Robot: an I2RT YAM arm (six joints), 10 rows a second.
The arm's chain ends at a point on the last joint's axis. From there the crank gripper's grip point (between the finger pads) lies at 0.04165 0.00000 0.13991 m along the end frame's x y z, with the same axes.
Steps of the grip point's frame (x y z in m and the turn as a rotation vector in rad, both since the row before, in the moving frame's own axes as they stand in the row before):
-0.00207, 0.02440, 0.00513, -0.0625, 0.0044, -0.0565
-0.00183, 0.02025, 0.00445, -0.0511, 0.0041, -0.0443
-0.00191, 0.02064, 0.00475, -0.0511, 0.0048, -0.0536
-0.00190, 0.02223, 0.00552, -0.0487, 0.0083, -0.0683
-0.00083, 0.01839, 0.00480, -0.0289, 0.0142, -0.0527
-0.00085, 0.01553, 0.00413, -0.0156, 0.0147, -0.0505
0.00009, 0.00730, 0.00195, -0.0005, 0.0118, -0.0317
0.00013, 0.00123, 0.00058, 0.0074, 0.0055, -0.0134
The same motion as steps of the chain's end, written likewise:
-0.00286, 0.01804, 0.00551, -0.0625, 0.0044, -0.0565
-0.00252, 0.01497, 0.00476, -0.0511, 0.0041, -0.0443
-0.00271, 0.01575, 0.00508, -0.0511, 0.0048, -0.0536
-0.00319, 0.01831, 0.00597, -0.0487, 0.0083, -0.0683
-0.00286, 0.01660, 0.00543, -0.0289, 0.0142, -0.0527
-0.00290, 0.01551, 0.00476, -0.0156, 0.0147, -0.0505
-0.00154, 0.00858, 0.00245, -0.0005, 0.0118, -0.0317
-0.00063, 0.00283, 0.00082, 0.0074, 0.0055, -0.0134

